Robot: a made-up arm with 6 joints.
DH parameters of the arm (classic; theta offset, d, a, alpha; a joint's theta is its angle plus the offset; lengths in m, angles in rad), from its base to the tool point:
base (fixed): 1.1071 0 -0.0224 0
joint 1: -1.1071 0.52 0 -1.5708
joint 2: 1.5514 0 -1.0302 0
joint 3: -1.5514 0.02 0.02 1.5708
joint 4: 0 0.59 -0.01 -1.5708
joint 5: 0 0 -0.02 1.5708
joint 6: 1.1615 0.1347 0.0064 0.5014
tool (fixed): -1.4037 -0.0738 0 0
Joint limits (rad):
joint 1: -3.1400..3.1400
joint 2: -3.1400..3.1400
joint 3: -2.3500..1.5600
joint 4: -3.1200..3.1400
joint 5: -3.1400..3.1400
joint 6: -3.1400..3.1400
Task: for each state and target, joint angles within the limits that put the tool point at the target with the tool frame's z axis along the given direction. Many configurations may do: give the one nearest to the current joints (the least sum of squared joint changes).
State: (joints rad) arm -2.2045 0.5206 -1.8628 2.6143 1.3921 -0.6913
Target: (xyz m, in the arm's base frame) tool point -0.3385 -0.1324 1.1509 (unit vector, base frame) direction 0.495 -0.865 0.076
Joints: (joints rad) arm -2.9175 1.1858 -2.3471 2.1290 1.0960 -0.9156
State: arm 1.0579 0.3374 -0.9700 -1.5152 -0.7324 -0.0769
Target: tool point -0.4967 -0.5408 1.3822 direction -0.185 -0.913 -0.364
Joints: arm 0.9455 -0.0518 -1.8121 -1.3598 -0.1012 0.0222
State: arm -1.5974 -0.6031 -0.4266 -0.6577 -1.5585 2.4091
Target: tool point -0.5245 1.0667 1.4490 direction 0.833 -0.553 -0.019
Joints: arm -1.0759 -0.7173 -0.4921 -1.3299 -2.4083 2.5756
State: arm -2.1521 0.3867 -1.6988 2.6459 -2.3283 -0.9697
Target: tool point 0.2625 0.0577 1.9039 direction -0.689 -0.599 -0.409
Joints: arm -2.9234 0.1125 -0.9846 2.9081 -2.9208 -1.3666
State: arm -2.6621 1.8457 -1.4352 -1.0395 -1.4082 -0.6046
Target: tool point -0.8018 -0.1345 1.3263 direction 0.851 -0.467 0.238
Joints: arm -3.1384 1.3272 -1.6957 -1.0556 -1.2805 -0.5154
